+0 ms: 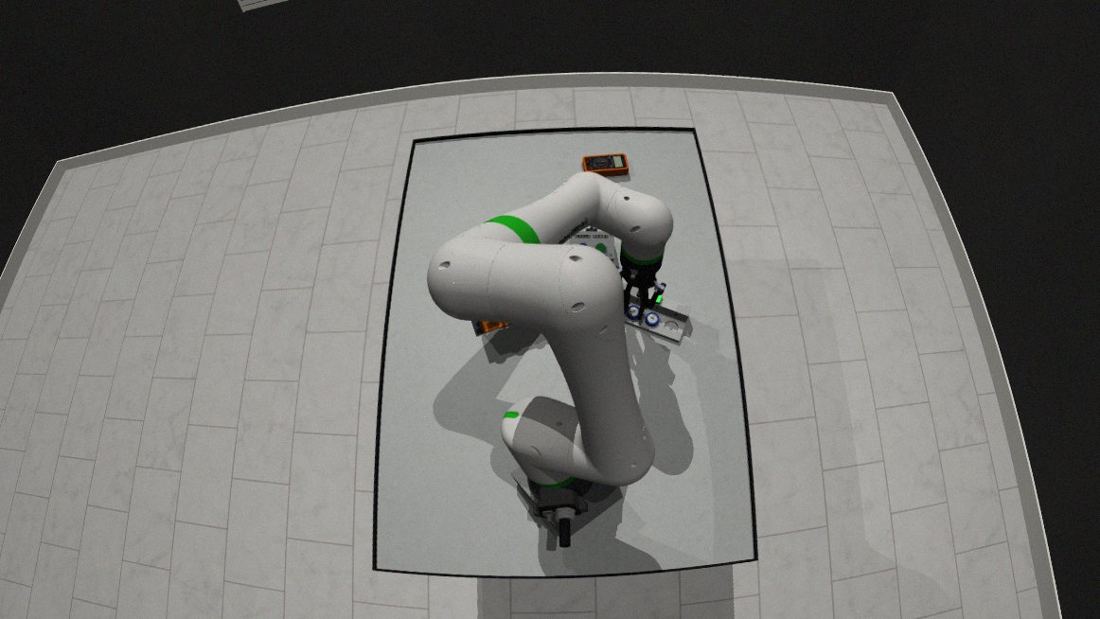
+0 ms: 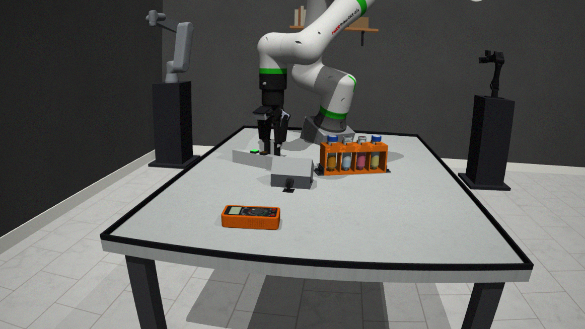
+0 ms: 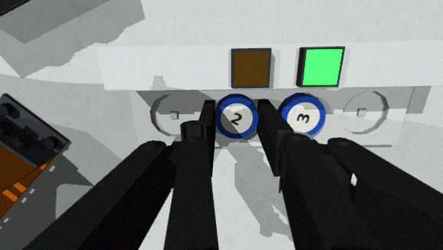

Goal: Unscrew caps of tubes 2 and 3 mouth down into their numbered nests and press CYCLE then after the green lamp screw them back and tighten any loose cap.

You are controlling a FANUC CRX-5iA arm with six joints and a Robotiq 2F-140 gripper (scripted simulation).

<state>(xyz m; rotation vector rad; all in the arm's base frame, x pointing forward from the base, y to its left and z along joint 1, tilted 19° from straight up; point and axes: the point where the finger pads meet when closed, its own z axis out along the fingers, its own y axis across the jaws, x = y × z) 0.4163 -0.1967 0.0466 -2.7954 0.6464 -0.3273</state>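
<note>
Right now the cap 1 is 35 cm to the left of my hand and 7 cm above it. The rest, counted from my hand: cap 3: 2 cm behind, 5 cm to the right, 3 cm below; green key: 16 cm ahead, 7 cm to the left, 2 cm above; cap 2: 3 cm below.
</note>
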